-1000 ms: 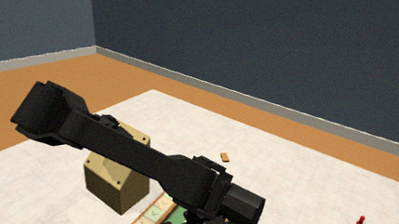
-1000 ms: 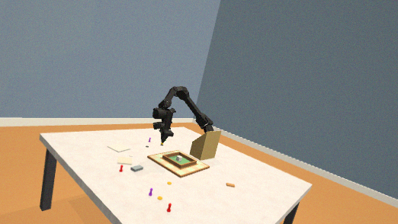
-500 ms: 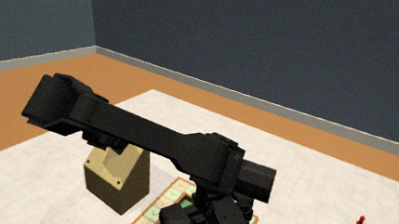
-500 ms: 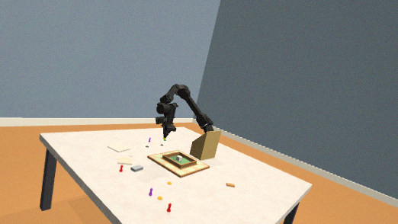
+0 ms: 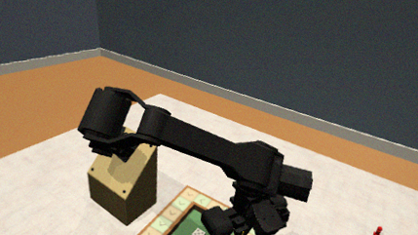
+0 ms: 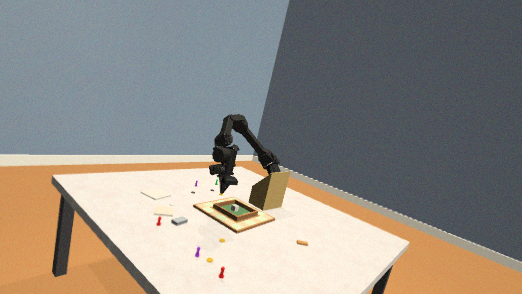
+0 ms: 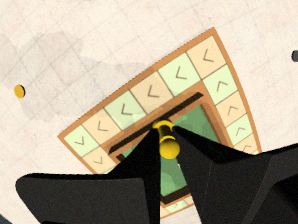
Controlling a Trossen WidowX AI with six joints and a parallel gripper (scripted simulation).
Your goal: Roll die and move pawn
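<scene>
Right now the white die is 110 mm behind my gripper tip, 90 mm below it and 10 mm to the right of it. From my gripper tip the other things lie so: yellow pawn 10 mm above; then green dice tray 110 mm below, 110 mm behind; then grey block 190 mm ahead, 100 mm below, 20 mm to the left.
</scene>
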